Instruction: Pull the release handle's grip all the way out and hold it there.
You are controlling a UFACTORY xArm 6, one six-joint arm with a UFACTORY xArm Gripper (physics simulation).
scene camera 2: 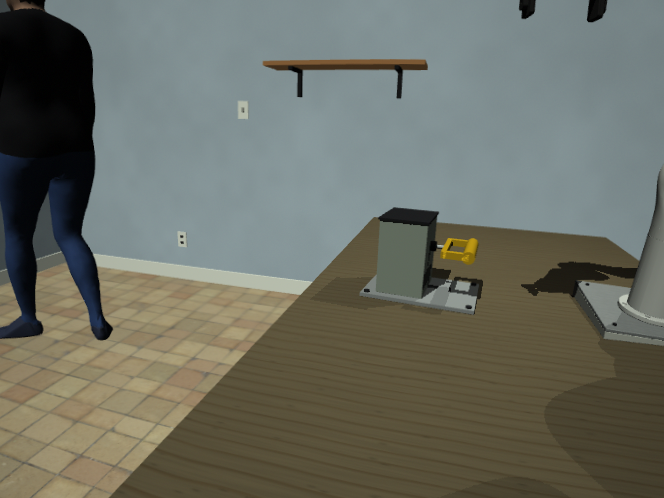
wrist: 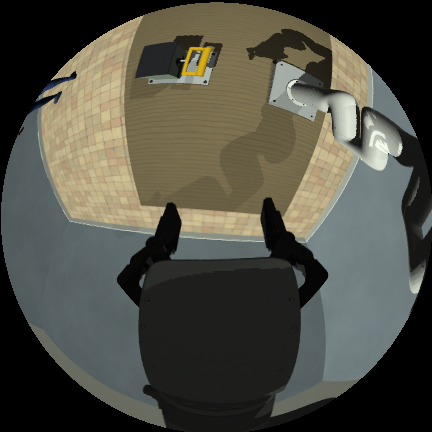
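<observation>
Looking through the wrist camera, I find my gripper (wrist: 219, 209) and a grey base plate (wrist: 204, 79). From scene camera 2 I see a yellow grip (scene camera 2: 468, 256).
</observation>
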